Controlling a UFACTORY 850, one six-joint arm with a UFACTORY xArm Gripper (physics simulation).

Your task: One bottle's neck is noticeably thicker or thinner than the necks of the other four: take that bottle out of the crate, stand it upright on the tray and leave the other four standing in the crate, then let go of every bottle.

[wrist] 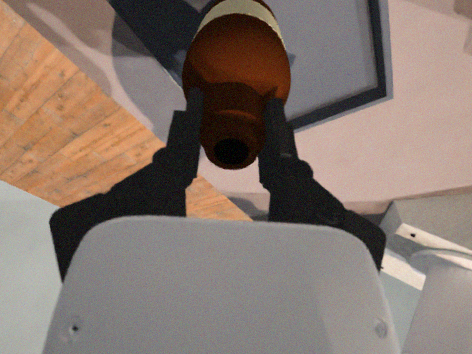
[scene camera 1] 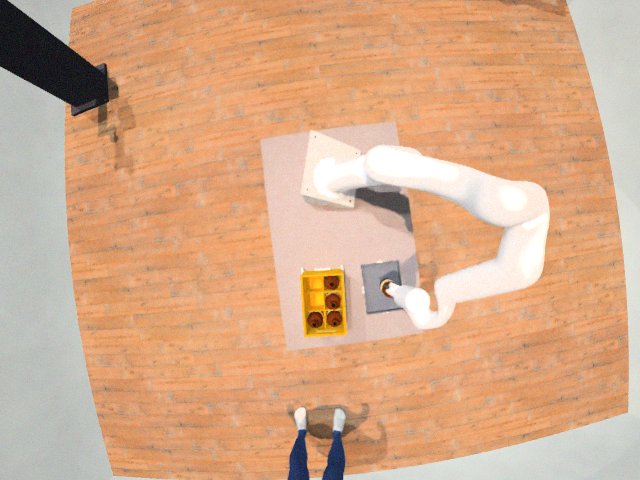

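Observation:
A brown bottle with a pale label band (scene camera 1: 385, 288) (wrist: 236, 55) is held by its neck between the two black fingers of my gripper (wrist: 233, 112). It is over the grey tray (scene camera 1: 374, 304) (wrist: 340, 65); whether its base touches the tray is hidden. My gripper is shut on this bottle. The yellow crate (scene camera 1: 324, 333) stands left of the tray in the scene view. Four brown bottles stand in it: one (scene camera 1: 331, 282) at the upper right, one (scene camera 1: 332, 300) in the middle right, one (scene camera 1: 334, 318) at the lower right and one (scene camera 1: 314, 319) at the lower left.
The crate and tray stand on a pinkish mat (scene camera 1: 336, 242) on the wooden floor (scene camera 1: 180, 258). The white arm (scene camera 1: 524, 248) reaches around from the right to the tray. Its base plate (scene camera 1: 330, 147) is at the mat's top. A person's feet (scene camera 1: 338, 419) show below the mat, and a black post (scene camera 1: 46, 56) at the upper left.

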